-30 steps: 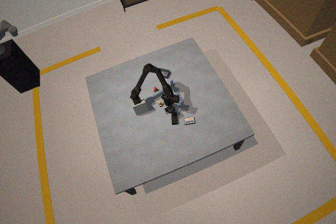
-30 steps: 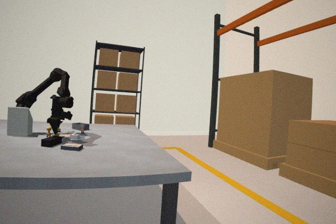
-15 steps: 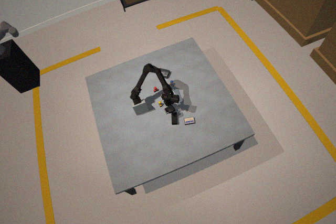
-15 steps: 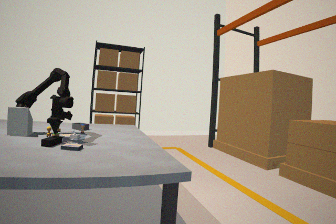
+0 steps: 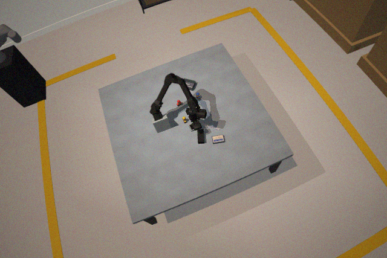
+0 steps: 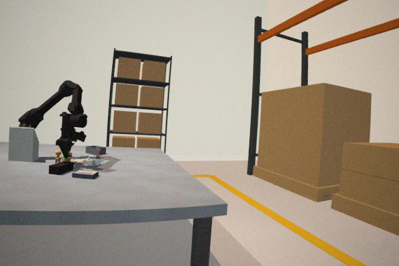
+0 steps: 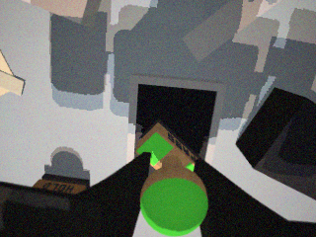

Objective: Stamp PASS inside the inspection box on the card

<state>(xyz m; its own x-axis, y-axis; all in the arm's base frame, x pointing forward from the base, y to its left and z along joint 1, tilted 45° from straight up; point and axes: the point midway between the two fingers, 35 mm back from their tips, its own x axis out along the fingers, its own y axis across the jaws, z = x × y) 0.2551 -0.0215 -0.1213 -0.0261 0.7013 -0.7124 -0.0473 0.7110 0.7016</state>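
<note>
My gripper tip is 40 mm above the ink pad. Round my gripper tip: black block: 110 mm to the right, 20 mm below, 10 mm ahead; yellow stamp: 80 mm to the left, 60 mm behind, 20 mm below; green-knobbed stamp: right at my gripper tip.
</note>
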